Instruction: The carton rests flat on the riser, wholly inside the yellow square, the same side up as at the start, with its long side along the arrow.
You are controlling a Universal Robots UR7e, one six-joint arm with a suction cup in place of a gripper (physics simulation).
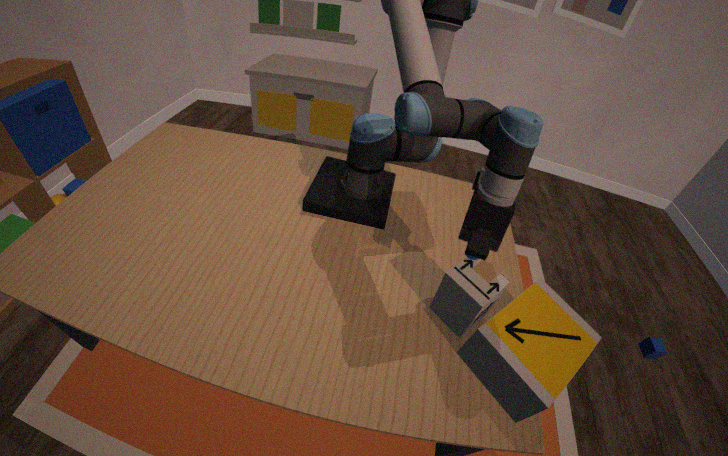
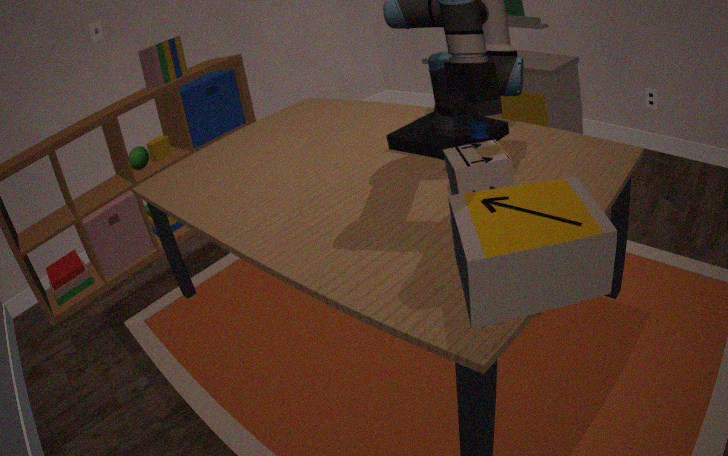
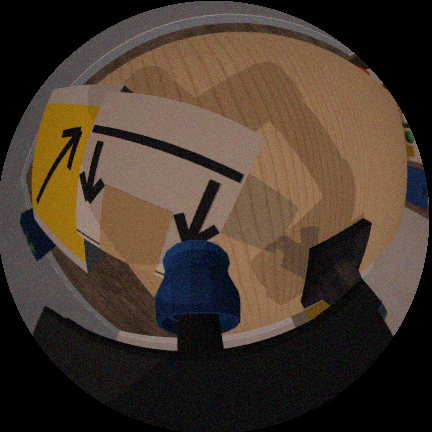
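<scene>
The carton (image 1: 456,306) (image 2: 483,177) (image 3: 200,130) is white with dark arrows and a bar. It is tipped over, its arrow-marked side facing up, beside the riser at the robot's side. Its underside is hidden, so I cannot tell what it rests on. My suction gripper (image 1: 472,257) (image 2: 479,130) (image 3: 196,250) has its blue cup near the carton's robot-side edge and appears detached from it; the contact point is not clear. The riser (image 1: 502,378) (image 2: 542,284) (image 3: 67,95) bears a yellow square (image 1: 548,306) (image 2: 537,236) (image 3: 55,120) with a black arrow.
The riser stands at a corner of the wooden table (image 1: 241,268) (image 2: 300,187). The robot's black base (image 1: 343,206) stands on the table behind. A blue block (image 1: 652,348) lies on the floor. A low cabinet (image 1: 311,102) and a shelf unit (image 2: 112,142) stand beyond the table.
</scene>
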